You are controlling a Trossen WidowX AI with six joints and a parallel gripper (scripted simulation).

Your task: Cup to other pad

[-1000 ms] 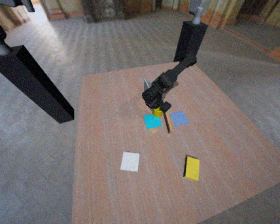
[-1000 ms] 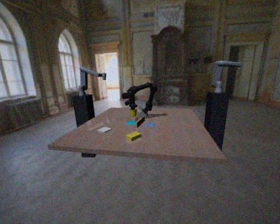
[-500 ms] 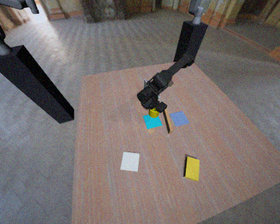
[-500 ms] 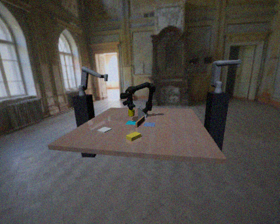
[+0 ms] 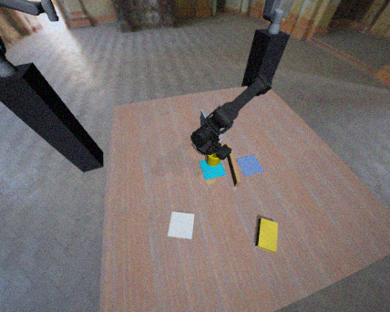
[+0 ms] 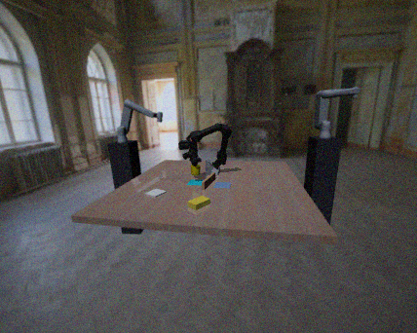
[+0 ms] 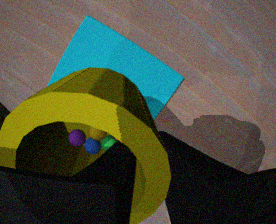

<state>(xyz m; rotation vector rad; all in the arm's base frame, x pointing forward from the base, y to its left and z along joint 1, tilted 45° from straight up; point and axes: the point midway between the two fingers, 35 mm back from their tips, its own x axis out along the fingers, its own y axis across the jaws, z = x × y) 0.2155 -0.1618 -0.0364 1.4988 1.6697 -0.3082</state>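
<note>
The cyan pad lies 30 mm ahead of my gripper tip, 10 mm to the left of it and 110 mm below it. From my gripper tip the other things lie so: yellow cup: 20 mm ahead, 10 mm to the left; low wooden bar: 50 mm ahead, 110 mm to the left, 80 mm below; white pad: 240 mm ahead, 220 mm to the right, 90 mm below.
</note>
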